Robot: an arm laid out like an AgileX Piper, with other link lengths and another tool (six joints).
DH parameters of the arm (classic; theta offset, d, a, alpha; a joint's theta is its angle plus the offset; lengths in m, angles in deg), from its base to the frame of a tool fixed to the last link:
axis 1: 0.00 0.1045 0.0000 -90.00
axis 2: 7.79 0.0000 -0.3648 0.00
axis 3: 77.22 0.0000 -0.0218 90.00
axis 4: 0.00 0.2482 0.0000 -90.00
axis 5: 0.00 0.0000 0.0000 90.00
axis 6: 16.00 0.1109 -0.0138 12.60
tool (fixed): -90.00 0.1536 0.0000 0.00
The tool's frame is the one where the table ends.
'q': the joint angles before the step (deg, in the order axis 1, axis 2, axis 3, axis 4, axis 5, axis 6). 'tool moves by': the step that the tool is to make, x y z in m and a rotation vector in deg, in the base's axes. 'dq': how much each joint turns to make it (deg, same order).
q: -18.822 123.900 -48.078 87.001 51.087 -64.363
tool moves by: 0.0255 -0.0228 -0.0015 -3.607 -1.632 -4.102
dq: 0.005 0.003 -2.557 2.878 -4.142 -0.057
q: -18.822 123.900 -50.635 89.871 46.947 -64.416
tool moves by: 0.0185 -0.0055 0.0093 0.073 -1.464 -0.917
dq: 0.005 0.054 -3.134 -0.539 0.145 2.346
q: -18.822 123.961 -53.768 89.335 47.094 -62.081
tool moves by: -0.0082 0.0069 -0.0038 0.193 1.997 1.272
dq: 0.619 0.054 -0.065 -2.615 -0.068 2.691
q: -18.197 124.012 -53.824 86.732 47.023 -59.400
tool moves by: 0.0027 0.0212 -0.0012 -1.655 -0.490 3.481
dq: 3.439 0.009 -0.899 -0.686 -1.292 0.045
